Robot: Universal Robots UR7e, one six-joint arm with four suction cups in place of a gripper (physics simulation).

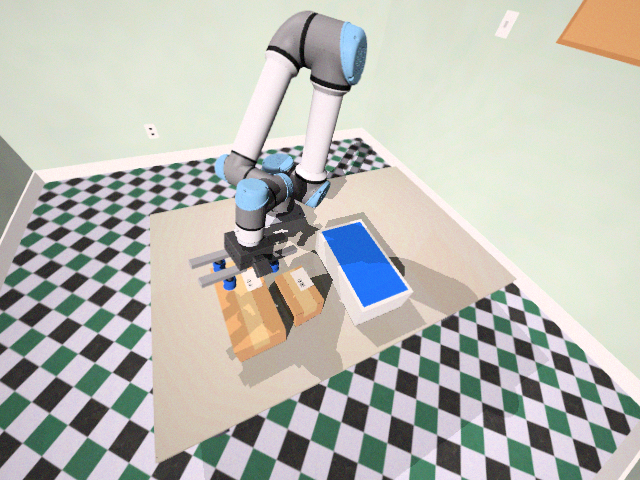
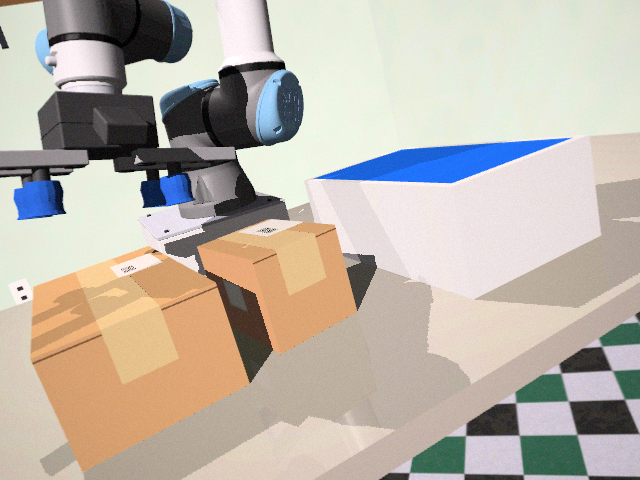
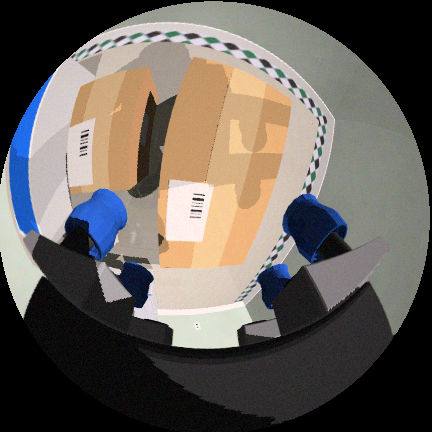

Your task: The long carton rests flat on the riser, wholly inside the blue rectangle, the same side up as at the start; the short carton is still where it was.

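Places are measured from the arm's base along level axes (x ahead, y left, z up), in centimetres.
Pixels of known places: hand at its tool point: [image 1: 247,268] [image 2: 109,210] [image 3: 204,255]; arm's base at its link origin: [image 2: 219,206].
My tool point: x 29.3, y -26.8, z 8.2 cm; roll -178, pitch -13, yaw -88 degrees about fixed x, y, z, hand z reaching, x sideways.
Observation:
For each thing: its top centre in the pictures, then the offset to it from my tool point.
- long carton at its top centre: [image 2: 107,284] [image 3: 227,176] [image 1: 244,296] dx +4.5, dy -3.9, dz -7.1 cm
- short carton at its top centre: [image 2: 261,236] [image 3: 94,127] [image 1: 298,288] dx +11.4, dy +11.9, dz -7.1 cm
- white riser at its top centre: [image 2: 420,161] [image 1: 361,258] dx +14.5, dy +37.0, dz -5.4 cm
- blue rectangle at its top centre: [image 2: 420,161] [image 1: 361,258] dx +14.5, dy +37.0, dz -5.4 cm
The long carton [image 1: 268,310] [image 2: 196,341] [image 3: 190,120] rests flat on the table, label up, beside the short carton. The short carton [image 1: 299,297] [image 2: 310,315] [image 3: 112,135] also stands on the table, label up, between the long carton and the riser, with a narrow gap between the cartons. The white riser [image 1: 385,308] [image 2: 527,227] bears the blue rectangle [image 1: 367,263] [image 2: 465,165] [image 3: 20,165] on its top, with no carton on it. My gripper [image 1: 250,268] [image 2: 105,196] [image 3: 207,252] is open: its blue cups hang above the label end of the long carton, touching nothing.
The tan table top [image 1: 191,408] [image 2: 403,444] bears both cartons and the riser. The arm's base [image 2: 242,211] stands behind the cartons. The riser's tall walls rise on the far side of the short carton from the long one.

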